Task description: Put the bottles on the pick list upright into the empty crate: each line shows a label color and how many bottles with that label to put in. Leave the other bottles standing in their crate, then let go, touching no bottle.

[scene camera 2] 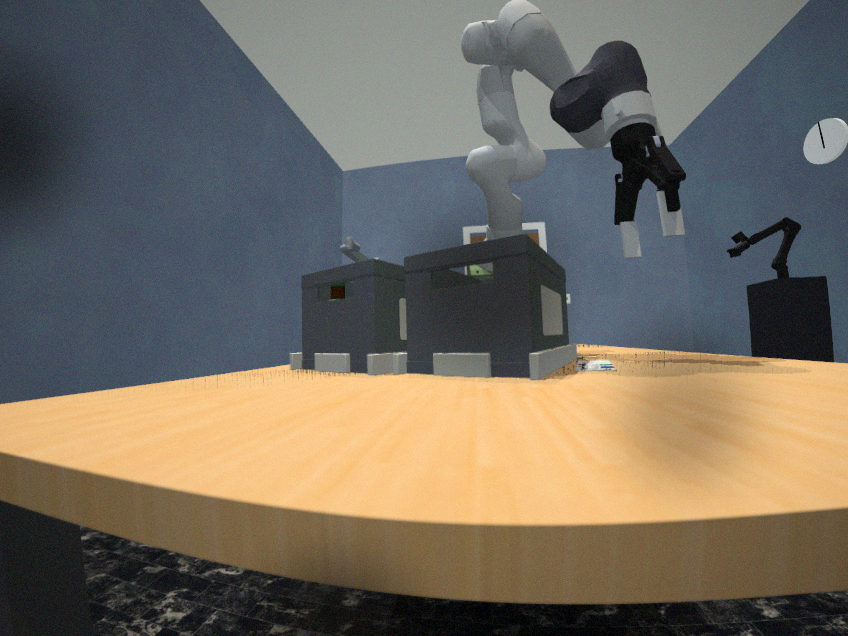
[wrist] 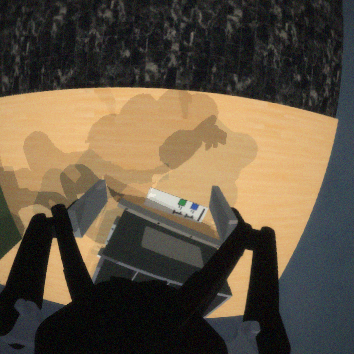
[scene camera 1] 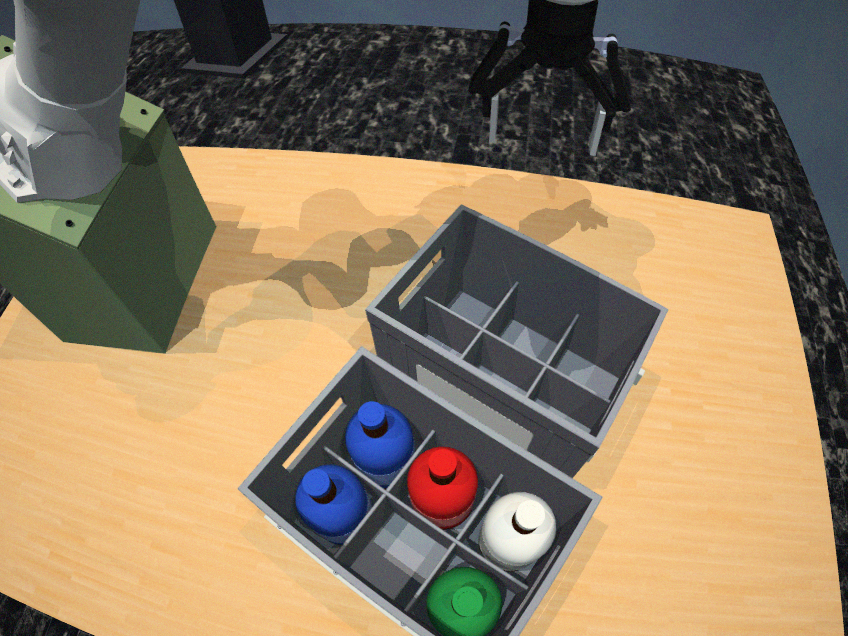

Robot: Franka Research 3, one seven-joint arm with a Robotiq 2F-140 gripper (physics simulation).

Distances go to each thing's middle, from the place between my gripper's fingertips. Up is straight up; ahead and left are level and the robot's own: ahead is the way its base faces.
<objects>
I see the pick list (wrist: 155, 198) 19 cm below my hand, 12 cm to the right of it and 6 cm ahead of it.
</objects>
